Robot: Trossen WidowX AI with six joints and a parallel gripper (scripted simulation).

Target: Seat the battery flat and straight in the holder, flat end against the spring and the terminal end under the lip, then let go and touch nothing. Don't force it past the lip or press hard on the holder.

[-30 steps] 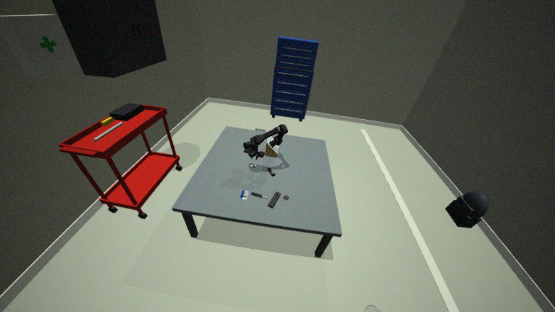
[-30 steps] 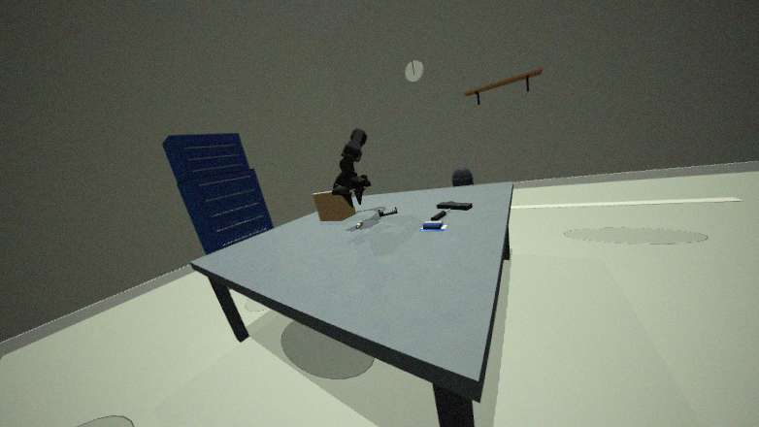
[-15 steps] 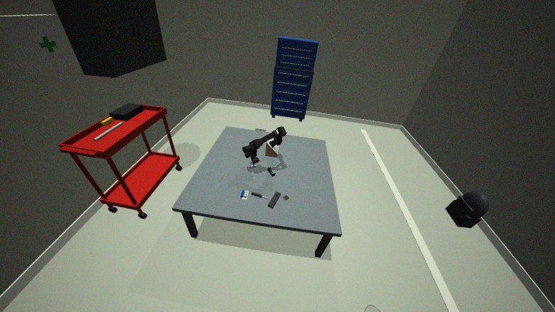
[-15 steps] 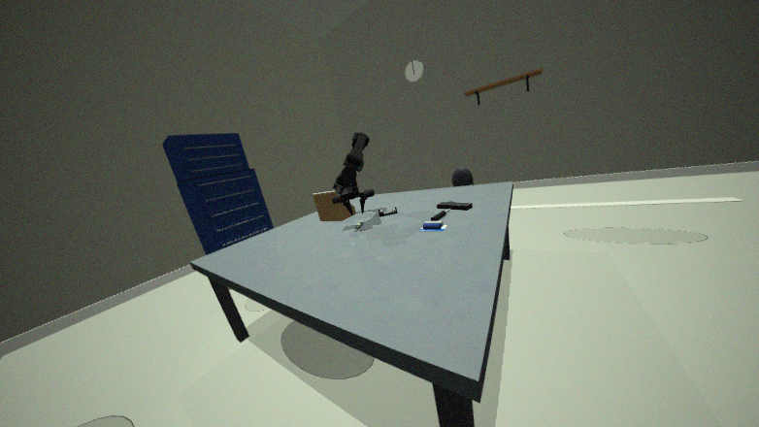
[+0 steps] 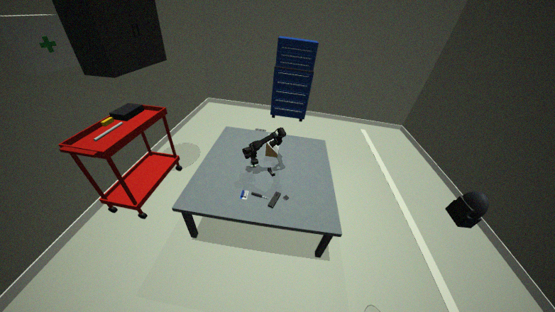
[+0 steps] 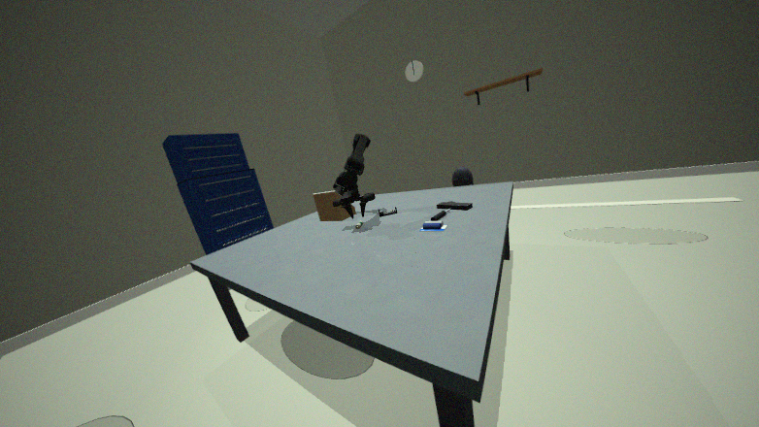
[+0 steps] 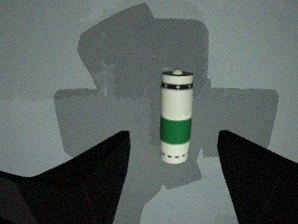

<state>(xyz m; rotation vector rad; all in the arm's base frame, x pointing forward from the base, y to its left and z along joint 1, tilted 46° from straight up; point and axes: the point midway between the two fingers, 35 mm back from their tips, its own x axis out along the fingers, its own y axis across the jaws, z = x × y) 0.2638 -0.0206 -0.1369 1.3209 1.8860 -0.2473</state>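
Now: the battery 40 mm below my gripper tip. Round my gripper tip: dark screwdriver 330 mm ahead, 180 mm to the left, 40 mm below; dark battery door 280 mm ahead, 390 mm to the left, 50 mm below; white blister card 350 mm ahead, 40 mm to the left, 40 mm below.
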